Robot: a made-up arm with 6 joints.
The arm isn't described. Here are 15 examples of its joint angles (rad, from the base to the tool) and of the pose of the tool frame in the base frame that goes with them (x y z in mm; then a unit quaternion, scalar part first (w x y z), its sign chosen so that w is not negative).
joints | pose
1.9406 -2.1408 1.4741 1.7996 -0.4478 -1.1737 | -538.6 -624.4 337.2 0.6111 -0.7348 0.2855 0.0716
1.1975 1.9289 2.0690 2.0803 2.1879 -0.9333 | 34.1 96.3 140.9 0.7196 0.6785 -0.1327 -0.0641
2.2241 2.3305 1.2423 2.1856 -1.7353 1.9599 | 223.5 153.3 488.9 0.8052 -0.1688 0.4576 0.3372
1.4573 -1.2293 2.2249 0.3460 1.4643 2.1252 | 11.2 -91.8 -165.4 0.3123 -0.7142 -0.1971 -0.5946
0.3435 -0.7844 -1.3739 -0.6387 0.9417 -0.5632 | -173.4 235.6 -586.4 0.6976 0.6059 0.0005 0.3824
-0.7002 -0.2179 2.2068 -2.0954 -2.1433 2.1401 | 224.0 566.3 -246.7 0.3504 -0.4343 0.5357 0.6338
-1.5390 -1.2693 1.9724 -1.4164 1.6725 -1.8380 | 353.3 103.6 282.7 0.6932 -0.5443 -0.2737 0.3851
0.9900 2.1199 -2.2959 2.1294 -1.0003 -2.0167 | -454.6 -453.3 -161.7 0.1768 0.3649 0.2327 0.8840
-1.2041 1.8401 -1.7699 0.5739 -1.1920 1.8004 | -156.6 282.9 -248.6 0.1725 -0.3886 -0.0100 0.9051
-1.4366 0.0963 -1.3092 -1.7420 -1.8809 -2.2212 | 312.4 -179.0 -266.3 0.5873 -0.3983 0.4900 0.5064
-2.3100 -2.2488 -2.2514 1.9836 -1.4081 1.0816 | 24.5 81.2 487.5 0.5505 0.0801 0.3538 0.7519
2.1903 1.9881 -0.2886 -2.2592 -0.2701 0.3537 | -287.5 70.9 644.8 0.3842 -0.8984 0.0468 0.2078
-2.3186 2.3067 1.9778 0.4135 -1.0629 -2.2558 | 406.9 722.1 -102.7 0.8044 0.3968 -0.4240 0.1255
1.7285 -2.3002 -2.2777 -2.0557 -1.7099 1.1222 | -134.3 -538.6 -210.0 0.4112 0.6937 0.4728 0.3551
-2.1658 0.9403 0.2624 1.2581 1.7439 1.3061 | 105.5 441.9 20.0 0.7845 -0.4164 -0.2896 -0.3567
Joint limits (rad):
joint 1: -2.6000..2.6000
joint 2: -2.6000..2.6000
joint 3: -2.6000..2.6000
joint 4: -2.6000..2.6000
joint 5: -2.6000..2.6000
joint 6: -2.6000..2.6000
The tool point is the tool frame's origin. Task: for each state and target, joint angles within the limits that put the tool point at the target. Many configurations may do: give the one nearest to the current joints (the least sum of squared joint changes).
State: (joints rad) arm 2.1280 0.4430 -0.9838 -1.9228 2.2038 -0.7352
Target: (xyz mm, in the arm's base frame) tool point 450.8 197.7 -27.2
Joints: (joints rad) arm 1.9613 0.7884 -1.3857 -1.7350 2.5726 -0.6186
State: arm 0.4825 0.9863 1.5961 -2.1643 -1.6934 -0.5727
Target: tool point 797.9 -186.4 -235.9
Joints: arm 0.5720 1.0991 1.5470 -2.2349 -1.8561 -0.3609
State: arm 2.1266 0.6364 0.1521 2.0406 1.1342 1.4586
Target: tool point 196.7 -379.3 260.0
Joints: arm 1.9362 0.6394 0.2115 2.0155 1.3748 1.2225
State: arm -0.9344 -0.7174 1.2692 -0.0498 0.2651 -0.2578
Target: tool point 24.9 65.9 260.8
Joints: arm -0.6973 -0.3608 1.7060 -0.9082 -0.1472 -0.2020
